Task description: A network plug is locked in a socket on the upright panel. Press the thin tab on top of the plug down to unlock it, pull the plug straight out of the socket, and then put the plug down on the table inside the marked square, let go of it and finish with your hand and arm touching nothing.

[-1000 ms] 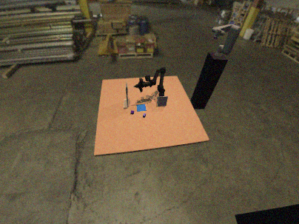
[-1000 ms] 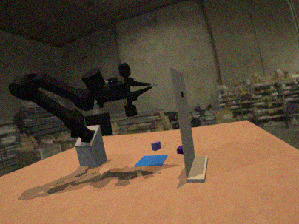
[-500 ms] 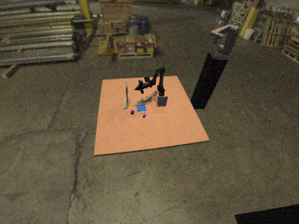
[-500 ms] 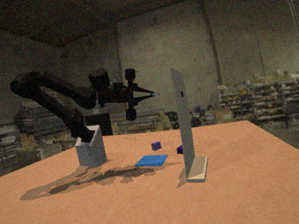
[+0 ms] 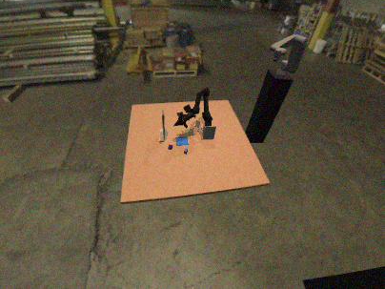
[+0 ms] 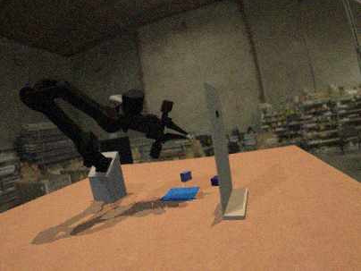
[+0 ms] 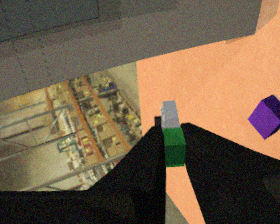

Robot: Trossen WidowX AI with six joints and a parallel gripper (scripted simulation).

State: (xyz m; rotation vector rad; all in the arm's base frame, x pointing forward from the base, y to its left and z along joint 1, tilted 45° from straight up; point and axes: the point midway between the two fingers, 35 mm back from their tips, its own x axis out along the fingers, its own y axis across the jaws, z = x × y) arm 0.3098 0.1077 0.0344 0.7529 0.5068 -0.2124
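Now: gripper tip 21 cm above the blue marked square, 7 cm past it and 2 cm to the right of it. Round my gripper tip: green network plug (right at my gripper tip); then grey upright panel (13 cm ahead, 5 cm to the right, 5 cm below).
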